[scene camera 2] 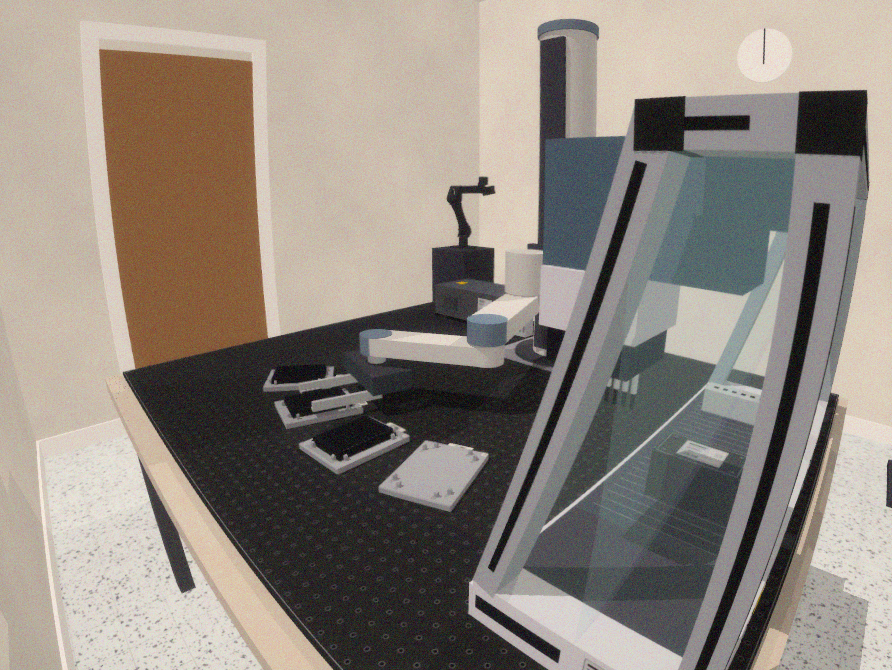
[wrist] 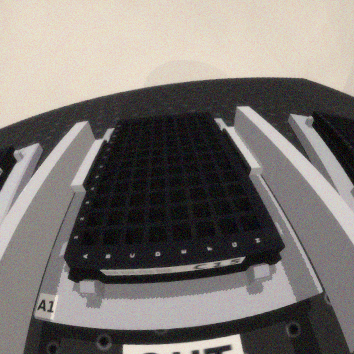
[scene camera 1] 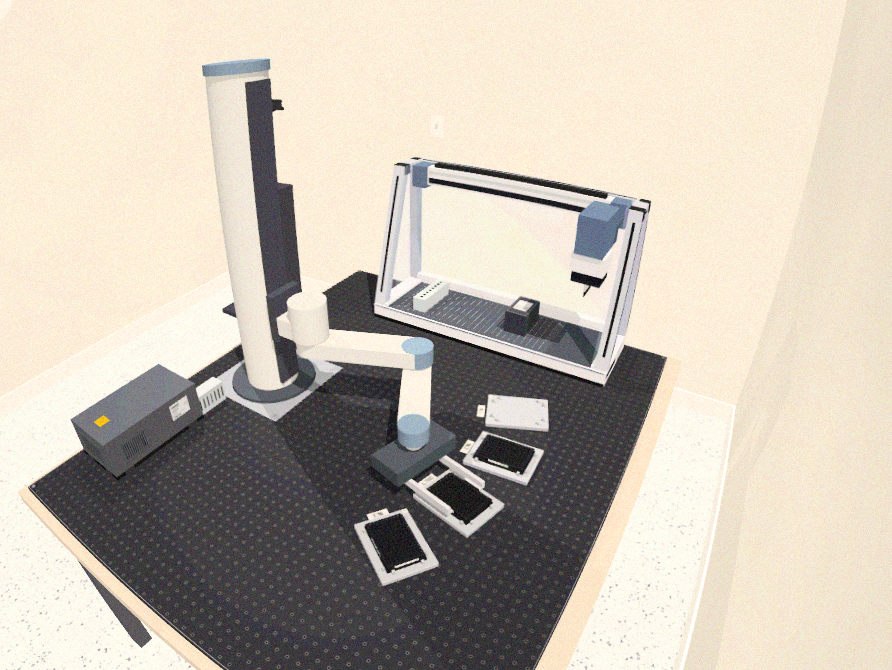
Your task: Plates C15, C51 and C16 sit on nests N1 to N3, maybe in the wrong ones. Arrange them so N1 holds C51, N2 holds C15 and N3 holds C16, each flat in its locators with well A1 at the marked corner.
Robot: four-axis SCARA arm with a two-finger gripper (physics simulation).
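Pixels of known places: gripper, fingertip midpoint: (scene camera 2: 305, 396) (wrist: 162, 124) (scene camera 1: 466, 498); arm's base, link origin: (scene camera 1: 274, 380).
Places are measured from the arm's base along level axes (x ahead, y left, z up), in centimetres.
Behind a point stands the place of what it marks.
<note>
My gripper (scene camera 1: 465, 497) @(z 4.8, x 71.1, y -14.7 cm) (scene camera 2: 305, 398) @(z 4.8, x 71.1, y -14.7 cm) (wrist: 162, 124) @(z 4.8, x 71.1, y -14.7 cm) is shut on black plate C15 (scene camera 1: 457, 494) @(z 3.9, x 68.5, y -13.9 cm) (scene camera 2: 299, 401) @(z 3.9, x 72.3, y -15.4 cm) (wrist: 170, 200) @(z 3.2, x 66.0, y -13.4 cm). The plate is low at a pale nest (scene camera 1: 472, 526) @(z 2.5, x 75.1, y -19.4 cm) (wrist: 150, 311) @(z 2.5, x 61.8, y -11.2 cm), with locators showing at its near edge. Its A/1 corner is on the same side as the nest's A1 mark (wrist: 45, 306) @(z 2.5, x 62.9, y -6.8 cm). Full seating cannot be told. Another black plate (scene camera 1: 395, 540) @(z 3.9, x 63.9, y -31.8 cm) (scene camera 2: 299, 373) @(z 3.6, x 64.1, y -30.8 cm) lies in the leftmost nest in scene camera 1. A third plate (scene camera 1: 506, 454) @(z 3.3, x 72.3, y 3.8 cm) (scene camera 2: 353, 436) @(z 3.8, x 72.4, y 4.9 cm) lies in the nest on the other side. Both these plates' labels are unreadable.
An empty pale nest (scene camera 1: 517, 412) @(z 2.5, x 67.8, y 20.8 cm) (scene camera 2: 432, 472) @(z 2.5, x 68.7, y 21.6 cm) lies beyond the third plate. A partly cropped tag (wrist: 183, 346) @(z 1.5, x 60.2, y -11.9 cm) reading OUT lies before C15's nest. A framed liquid-handling machine (scene camera 1: 490, 347) @(z 3.1, x 48.3, y 45.0 cm) stands behind. A grey box (scene camera 1: 137, 418) @(z 12.8, x -4.7, y -43.4 cm) is near the arm's column (scene camera 1: 241, 216) @(z 53.3, x 4.2, y -6.3 cm).
</note>
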